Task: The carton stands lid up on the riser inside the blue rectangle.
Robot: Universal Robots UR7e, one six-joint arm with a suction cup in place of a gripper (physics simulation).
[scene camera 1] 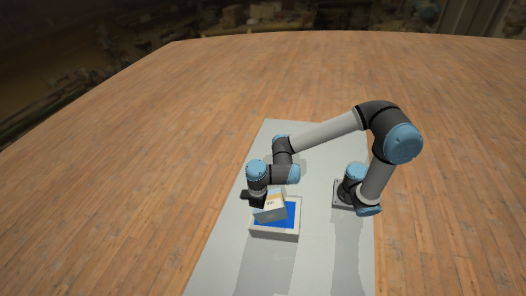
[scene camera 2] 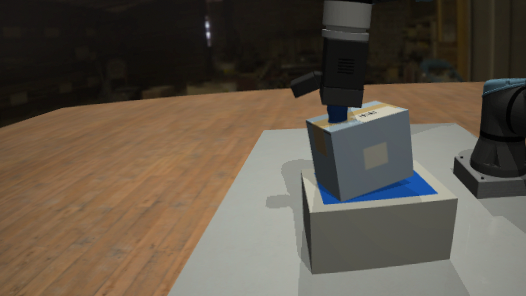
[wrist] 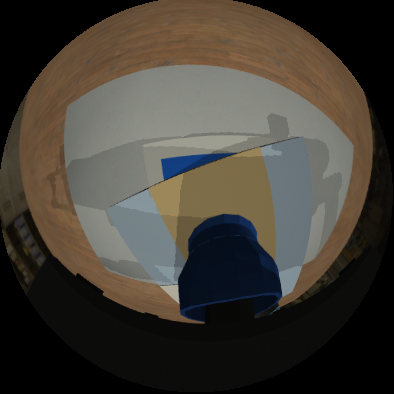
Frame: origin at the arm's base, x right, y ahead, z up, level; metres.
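Where they show: hand, its tool point: (scene camera 2: pixel 336 127) (wrist: pixel 221 226); arm's base, origin of its link: (scene camera 1: pixel 349 193) (scene camera 2: pixel 498 166).
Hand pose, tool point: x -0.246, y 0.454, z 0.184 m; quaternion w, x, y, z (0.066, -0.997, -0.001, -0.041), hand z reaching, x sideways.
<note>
Each offset is from my tool point to the top centre of the thing. Level surfaces: height alone.
The light blue carton {dy -0.043, dx +0.018, dz +0.027 m} (scene camera 1: pixel 272 216) (scene camera 2: pixel 360 155) (wrist: pixel 225 190) has tan tape and a white printed label on its upward face. My gripper, a dark blue suction cup (scene camera 2: pixel 338 119) (wrist: pixel 225 270), is on that face near its left end in scene camera 2 and holds the carton. The carton is over the blue rectangle {dy -0.066, dx +0.021, dz -0.113 m} (scene camera 1: pixel 291 210) (scene camera 2: pixel 422 186) (wrist: pixel 172 166) on the pale riser {dy -0.066, dx +0.021, dz -0.113 m} (scene camera 1: pixel 275 234) (scene camera 2: pixel 380 235) (wrist: pixel 152 155). It is turned relative to the rectangle and looks slightly tilted. Its near lower corner is at or just above the blue; contact underneath is hidden.
The riser stands on a long grey mat {dz -0.233 m} (scene camera 1: pixel 215 265) (scene camera 2: pixel 220 240) (wrist: pixel 190 95) on the wooden table (scene camera 1: pixel 125 150) (scene camera 2: pixel 100 200). The arm's base (scene camera 1: pixel 345 195) (scene camera 2: pixel 495 185) is to the right of the riser in both scene views.
</note>
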